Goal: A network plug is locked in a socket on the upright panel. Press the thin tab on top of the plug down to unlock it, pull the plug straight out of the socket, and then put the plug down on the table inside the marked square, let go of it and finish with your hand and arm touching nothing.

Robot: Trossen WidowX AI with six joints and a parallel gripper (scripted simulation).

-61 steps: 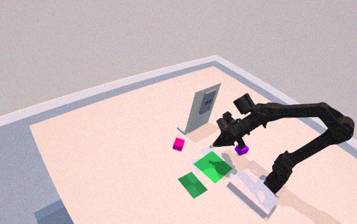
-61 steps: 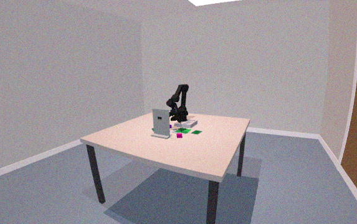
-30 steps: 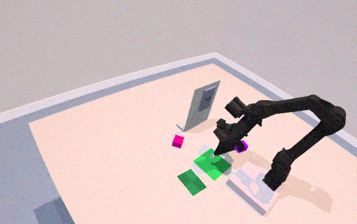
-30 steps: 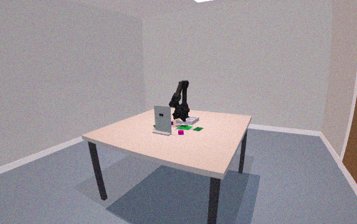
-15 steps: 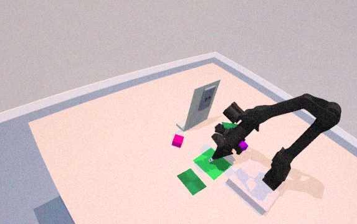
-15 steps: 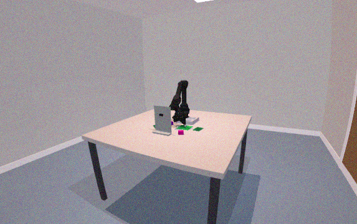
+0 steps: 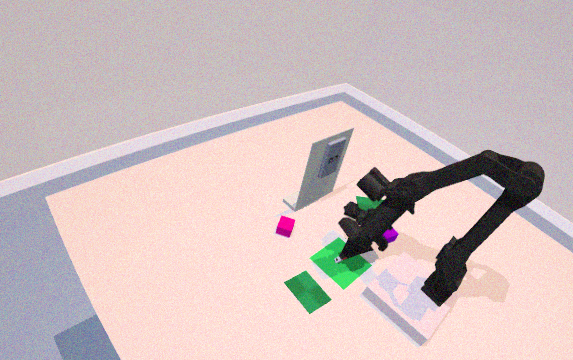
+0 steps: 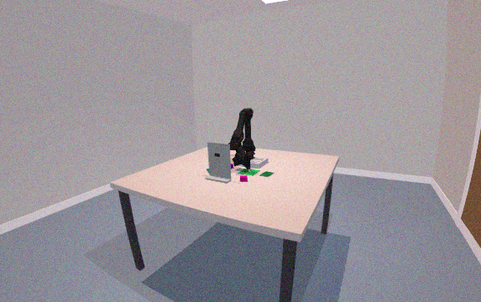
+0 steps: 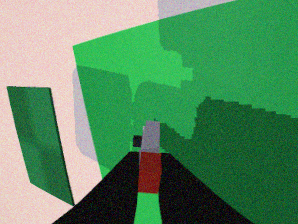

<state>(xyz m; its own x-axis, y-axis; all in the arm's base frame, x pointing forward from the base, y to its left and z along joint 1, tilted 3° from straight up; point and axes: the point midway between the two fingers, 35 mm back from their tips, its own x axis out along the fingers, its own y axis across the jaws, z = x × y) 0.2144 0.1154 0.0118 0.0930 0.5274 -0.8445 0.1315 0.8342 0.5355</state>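
Now: the network plug right at my gripper tip. Round my gripper tip: green marked square (20 mm below); dark green patch (20 mm behind, 130 mm to the left, 20 mm below); magenta cube (160 mm ahead, 60 mm to the left, 10 mm below).
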